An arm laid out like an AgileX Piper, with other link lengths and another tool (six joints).
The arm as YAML. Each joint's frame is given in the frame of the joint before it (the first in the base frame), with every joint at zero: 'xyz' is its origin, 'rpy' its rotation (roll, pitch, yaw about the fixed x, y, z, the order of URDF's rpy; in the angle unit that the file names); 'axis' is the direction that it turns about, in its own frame. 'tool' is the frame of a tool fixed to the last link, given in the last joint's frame.
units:
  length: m
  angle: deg
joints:
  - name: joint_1
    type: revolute
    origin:
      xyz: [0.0, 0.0, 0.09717]
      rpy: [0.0, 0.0, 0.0]
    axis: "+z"
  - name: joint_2
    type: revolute
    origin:
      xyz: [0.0, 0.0, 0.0]
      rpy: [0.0, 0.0, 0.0]
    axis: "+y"
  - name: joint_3
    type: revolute
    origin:
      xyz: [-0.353, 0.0, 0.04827]
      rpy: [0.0, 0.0, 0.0]
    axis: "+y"
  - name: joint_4
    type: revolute
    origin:
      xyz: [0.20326, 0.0, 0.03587]
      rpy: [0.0, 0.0, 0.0]
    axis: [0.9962, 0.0, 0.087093]
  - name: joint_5
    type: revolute
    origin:
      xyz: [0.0, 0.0, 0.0]
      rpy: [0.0, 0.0, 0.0]
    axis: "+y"
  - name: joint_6
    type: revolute
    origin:
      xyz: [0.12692, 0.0, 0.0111]
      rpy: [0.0, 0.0, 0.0]
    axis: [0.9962, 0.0, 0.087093]
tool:
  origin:
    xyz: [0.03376, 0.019, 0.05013]
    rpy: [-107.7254, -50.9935, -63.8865]
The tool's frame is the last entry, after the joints.
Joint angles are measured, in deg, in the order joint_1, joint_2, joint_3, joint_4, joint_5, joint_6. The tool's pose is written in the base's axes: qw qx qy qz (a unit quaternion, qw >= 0); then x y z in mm. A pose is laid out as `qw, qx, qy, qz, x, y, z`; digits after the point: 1 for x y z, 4 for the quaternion.
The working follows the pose.
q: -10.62 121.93 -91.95 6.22 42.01 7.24
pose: 0.1815, -0.8716, 0.4547, -0.0263, 526.9, -77.5, 169.3
Where each joint sits with the arm in this pose, in the base's axes (m; each line is computed from the numbers above, not from the rounded line before):
joint_1: 0.0000 0.0000 0.0972
joint_2: 0.0000 0.0000 0.0972
joint_3: 0.2238 -0.0420 0.3712
joint_4: 0.4144 -0.0777 0.3007
joint_5: 0.4144 -0.0777 0.3007
joint_6: 0.4653 -0.0778 0.1839
the tool: 0.5269 -0.0775 0.1693

